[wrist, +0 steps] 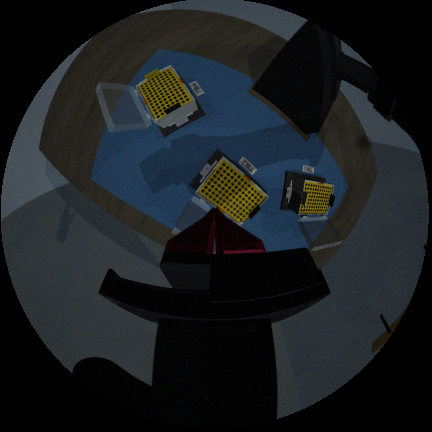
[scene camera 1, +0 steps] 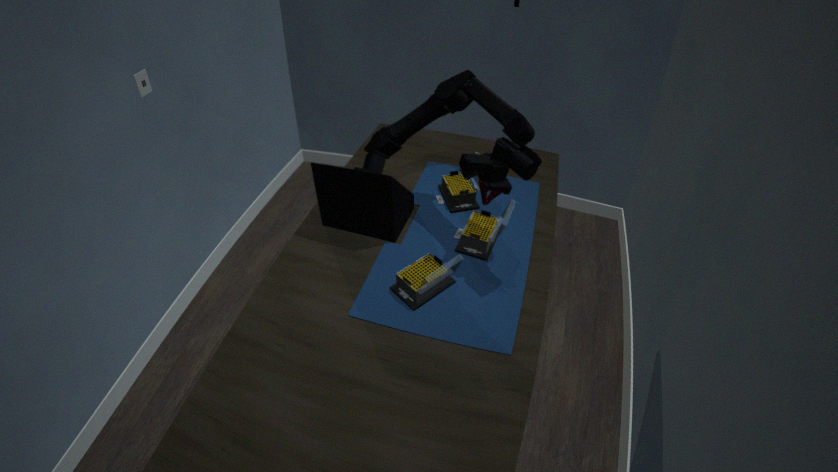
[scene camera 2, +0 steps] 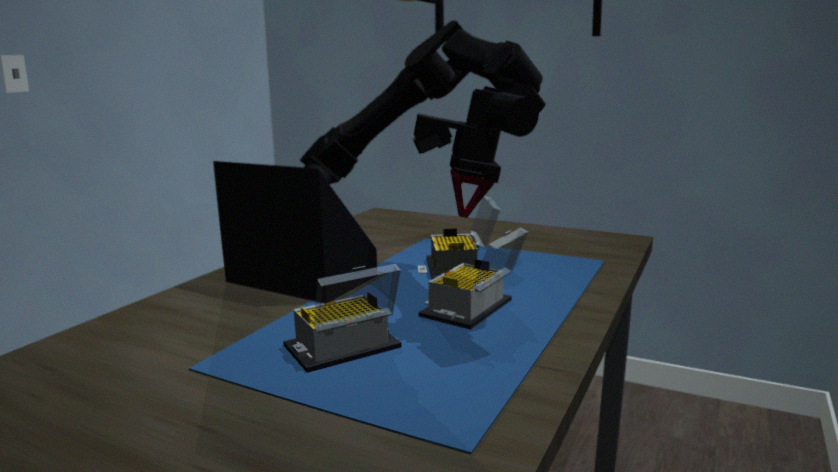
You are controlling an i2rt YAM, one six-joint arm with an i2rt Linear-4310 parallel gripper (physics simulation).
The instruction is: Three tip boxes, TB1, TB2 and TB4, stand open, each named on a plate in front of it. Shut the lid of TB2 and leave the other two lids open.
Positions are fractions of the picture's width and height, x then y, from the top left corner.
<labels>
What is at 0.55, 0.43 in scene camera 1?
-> A tip box.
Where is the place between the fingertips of the gripper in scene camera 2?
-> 0.55, 0.46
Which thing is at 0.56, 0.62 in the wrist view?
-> The gripper.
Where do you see a tip box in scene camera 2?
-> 0.37, 0.74
</labels>
